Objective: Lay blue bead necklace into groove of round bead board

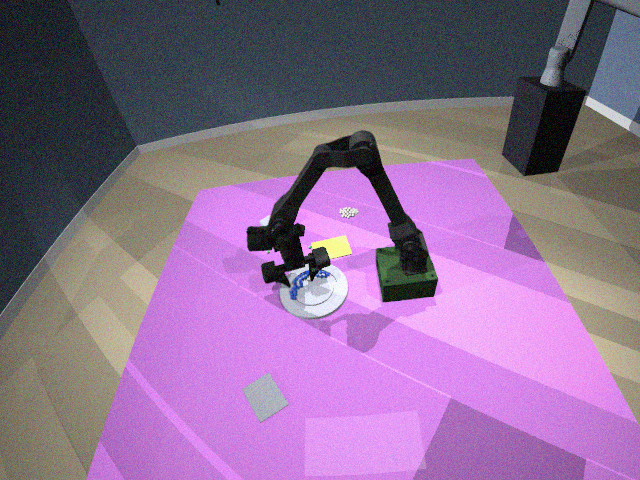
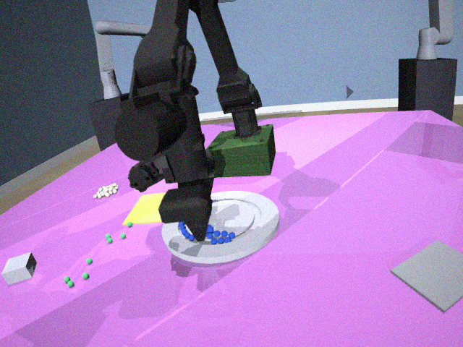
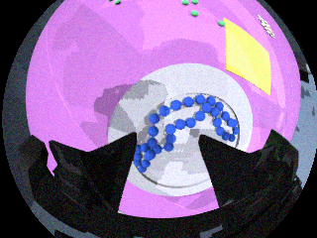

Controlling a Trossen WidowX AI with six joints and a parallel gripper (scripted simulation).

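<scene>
Right now my gripper tip is 4 cm past the round white bead board, 2 cm to the right of it and 1 cm above it. Round my gripper tip: yellow sheet 10 cm behind, 14 cm to the right, 2 cm below; grey tile 11 cm ahead, 32 cm to the left, 2 cm below; cube 11 cm ahead, 31 cm to the right.
</scene>
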